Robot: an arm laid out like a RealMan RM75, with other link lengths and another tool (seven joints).
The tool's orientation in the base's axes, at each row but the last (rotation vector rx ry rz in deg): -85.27, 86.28, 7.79; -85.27, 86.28, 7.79; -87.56, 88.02, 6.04; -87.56, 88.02, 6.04; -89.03, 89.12, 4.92
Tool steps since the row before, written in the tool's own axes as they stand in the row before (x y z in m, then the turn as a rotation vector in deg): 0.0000, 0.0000, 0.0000, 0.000, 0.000, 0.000; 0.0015, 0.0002, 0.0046, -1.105, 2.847, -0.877; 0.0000, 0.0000, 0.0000, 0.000, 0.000, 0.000; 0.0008, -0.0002, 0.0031, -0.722, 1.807, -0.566; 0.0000, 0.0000, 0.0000, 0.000, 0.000, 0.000
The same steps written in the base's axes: 0.0000, 0.0000, 0.0000, 0.000, 0.000, 0.000; 0.0026, 0.0021, -0.0035, -3.035, 0.888, -0.307; 0.0000, 0.0000, 0.0000, 0.000, 0.000, 0.000; 0.0020, 0.0013, -0.0021, -1.936, 0.573, -0.176; 0.0000, 0.0000, 0.0000, 0.000, 0.000, 0.000
